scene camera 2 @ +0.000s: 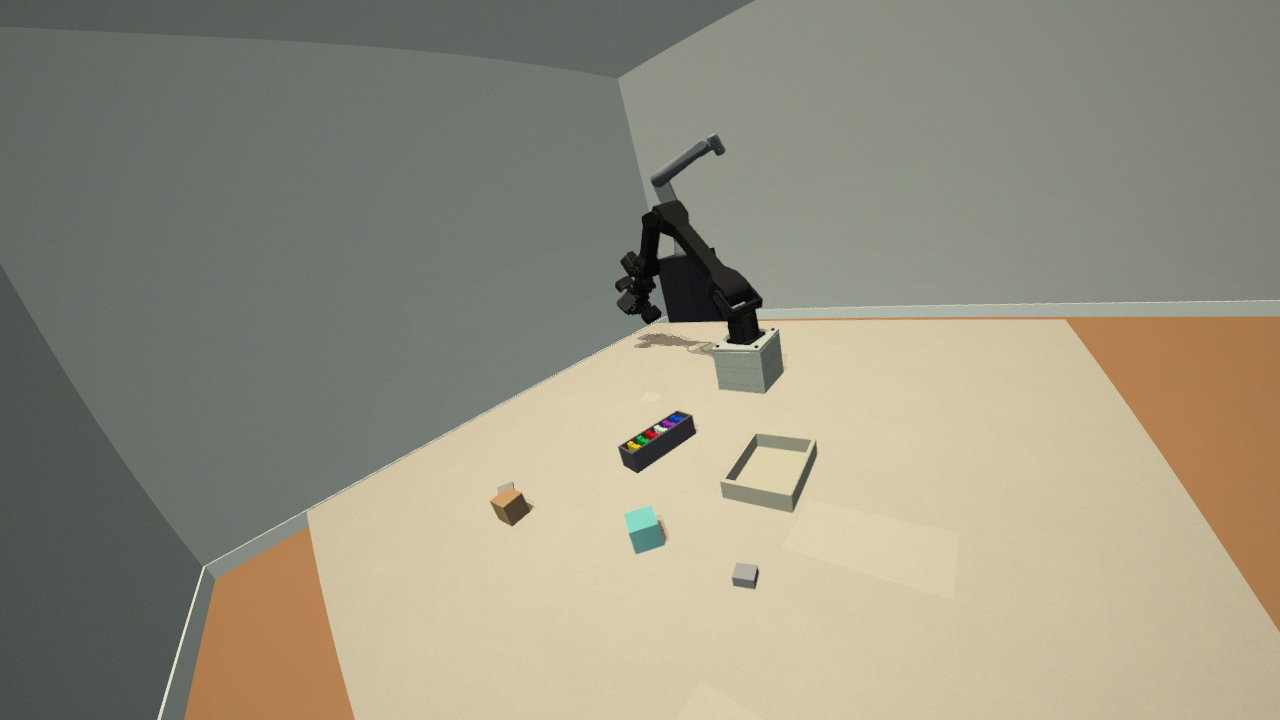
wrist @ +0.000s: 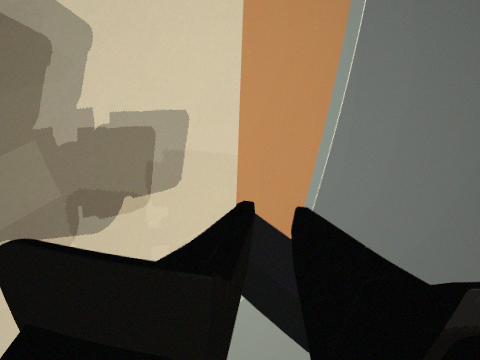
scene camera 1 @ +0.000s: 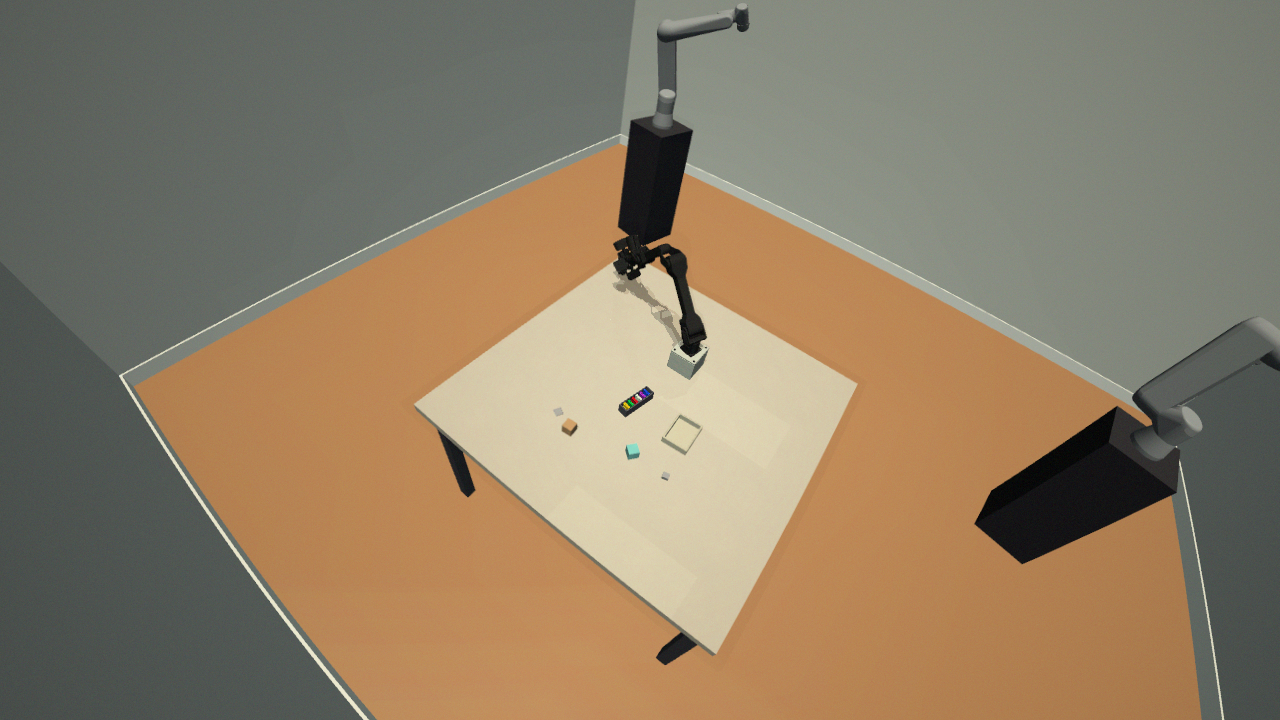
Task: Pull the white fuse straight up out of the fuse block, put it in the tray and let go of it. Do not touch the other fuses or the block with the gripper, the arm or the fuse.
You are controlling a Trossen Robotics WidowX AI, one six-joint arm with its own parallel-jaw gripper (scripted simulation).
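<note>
There's a brown cube [scene camera 2: 510,506] here, and the brown cube is out of frame in the wrist view. I can see a teal cube [scene camera 2: 644,533] too, though in the wrist view the teal cube is out of frame. Then there's a shallow tray [scene camera 2: 771,470], and scene camera 1 gives me the shallow tray [scene camera 1: 683,432] as well. My gripper [scene camera 2: 634,312] is in view, and the wrist view has my gripper [wrist: 272,215] too.
</note>
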